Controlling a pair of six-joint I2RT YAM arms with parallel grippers.
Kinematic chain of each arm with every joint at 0, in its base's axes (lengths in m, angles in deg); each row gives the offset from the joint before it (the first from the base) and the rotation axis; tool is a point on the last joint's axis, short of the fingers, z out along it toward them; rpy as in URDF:
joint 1: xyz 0 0 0.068 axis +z
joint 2: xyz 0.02 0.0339 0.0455 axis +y
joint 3: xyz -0.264 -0.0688 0 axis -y
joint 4: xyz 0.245 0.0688 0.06 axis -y
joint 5: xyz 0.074 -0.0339 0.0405 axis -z
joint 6: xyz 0.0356 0 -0.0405 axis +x
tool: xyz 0 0 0 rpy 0 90 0
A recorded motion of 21 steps. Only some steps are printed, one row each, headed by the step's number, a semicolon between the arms.
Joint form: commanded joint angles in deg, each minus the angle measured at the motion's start. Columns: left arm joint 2, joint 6, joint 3, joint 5, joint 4, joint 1; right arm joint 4, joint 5, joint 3, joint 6, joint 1, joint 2.
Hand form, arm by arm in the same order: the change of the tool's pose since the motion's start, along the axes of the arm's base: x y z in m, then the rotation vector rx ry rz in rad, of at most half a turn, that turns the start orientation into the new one. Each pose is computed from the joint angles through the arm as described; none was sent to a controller.
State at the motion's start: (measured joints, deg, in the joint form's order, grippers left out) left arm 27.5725 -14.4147 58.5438 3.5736 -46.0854 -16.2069; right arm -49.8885 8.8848 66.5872 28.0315 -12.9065 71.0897
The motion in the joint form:
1: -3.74 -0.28 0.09 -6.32 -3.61 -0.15; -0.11 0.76 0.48 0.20 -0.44 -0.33
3: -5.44 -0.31 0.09 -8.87 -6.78 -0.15; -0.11 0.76 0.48 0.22 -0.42 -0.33
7: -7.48 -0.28 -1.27 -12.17 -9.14 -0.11; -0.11 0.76 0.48 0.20 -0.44 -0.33
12: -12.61 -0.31 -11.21 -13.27 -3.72 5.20; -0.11 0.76 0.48 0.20 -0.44 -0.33
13: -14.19 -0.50 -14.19 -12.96 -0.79 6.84; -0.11 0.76 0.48 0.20 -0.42 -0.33
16: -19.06 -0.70 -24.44 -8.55 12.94 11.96; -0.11 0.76 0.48 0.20 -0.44 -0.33
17: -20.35 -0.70 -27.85 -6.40 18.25 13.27; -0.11 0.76 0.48 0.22 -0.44 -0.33
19: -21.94 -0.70 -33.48 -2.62 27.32 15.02; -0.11 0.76 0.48 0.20 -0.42 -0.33
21: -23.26 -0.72 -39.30 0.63 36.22 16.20; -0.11 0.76 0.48 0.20 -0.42 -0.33
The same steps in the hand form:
1: -0.0178 0.0091 -0.0036 0.0218 -0.0103 0.1052; -0.0016 -0.0021 0.0039 -0.0114 -0.0105 -0.0183
3: -0.0265 0.0133 -0.0086 0.0414 0.0105 0.1479; -0.0015 -0.0020 0.0039 -0.0112 -0.0106 -0.0182
7: -0.0326 0.0172 -0.0184 0.0679 0.0330 0.2031; -0.0016 -0.0021 0.0039 -0.0114 -0.0105 -0.0183
12: -0.0233 0.0194 -0.0538 0.0676 0.0249 0.3146; -0.0016 -0.0021 0.0039 -0.0114 -0.0105 -0.0183
13: -0.0199 0.0200 -0.0624 0.0539 0.0014 0.3396; -0.0015 -0.0020 0.0039 -0.0114 -0.0105 -0.0179
16: -0.0050 0.0204 -0.0865 -0.0064 -0.1334 0.3573; -0.0016 -0.0021 0.0039 -0.0114 -0.0105 -0.0183
17: 0.0007 0.0202 -0.0937 -0.0245 -0.1867 0.3432; -0.0016 -0.0021 0.0039 -0.0112 -0.0106 -0.0185
19: 0.0104 0.0197 -0.1059 -0.0481 -0.2718 0.3075; -0.0015 -0.0020 0.0039 -0.0114 -0.0105 -0.0179
21: 0.0196 0.0193 -0.1205 -0.0631 -0.3470 0.2699; -0.0015 -0.0020 0.0039 -0.0114 -0.0105 -0.0179

